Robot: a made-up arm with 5 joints.
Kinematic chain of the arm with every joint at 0, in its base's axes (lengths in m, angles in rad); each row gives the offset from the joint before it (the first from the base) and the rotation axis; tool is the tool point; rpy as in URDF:
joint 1: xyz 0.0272 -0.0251 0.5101 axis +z
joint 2: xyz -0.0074 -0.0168 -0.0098 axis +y
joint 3: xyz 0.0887 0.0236 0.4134 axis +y
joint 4: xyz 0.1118 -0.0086 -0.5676 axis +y
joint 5: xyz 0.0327 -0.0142 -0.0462 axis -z
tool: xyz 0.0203 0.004 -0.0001 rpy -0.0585 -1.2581 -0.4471
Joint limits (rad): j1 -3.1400..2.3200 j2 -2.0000..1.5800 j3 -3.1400..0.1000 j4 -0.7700..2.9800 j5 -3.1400..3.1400
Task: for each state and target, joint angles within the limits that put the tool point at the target. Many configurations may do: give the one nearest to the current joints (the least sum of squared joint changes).
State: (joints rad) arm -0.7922 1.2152 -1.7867 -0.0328 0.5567
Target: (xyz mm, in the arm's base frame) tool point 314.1 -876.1 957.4
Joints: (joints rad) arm -1.2195 0.5510 -2.0947 -0.0941 0.5629
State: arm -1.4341 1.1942 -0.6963 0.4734 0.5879
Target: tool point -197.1 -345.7 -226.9
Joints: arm -2.1193 1.5518 -1.3090 0.4403 0.6036
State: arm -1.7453 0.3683 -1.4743 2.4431 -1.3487
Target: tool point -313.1 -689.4 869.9
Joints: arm -2.0505 0.2704 -1.7312 2.4158 -1.3482
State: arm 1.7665 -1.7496 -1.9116 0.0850 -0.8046
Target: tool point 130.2 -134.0 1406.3
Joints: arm 2.3200 -1.0279 -1.6104 0.1370 -0.5989
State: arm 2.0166 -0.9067 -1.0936 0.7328 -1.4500
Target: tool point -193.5 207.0 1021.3
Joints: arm 2.3166 -0.9087 -0.8171 0.7657 -1.4626
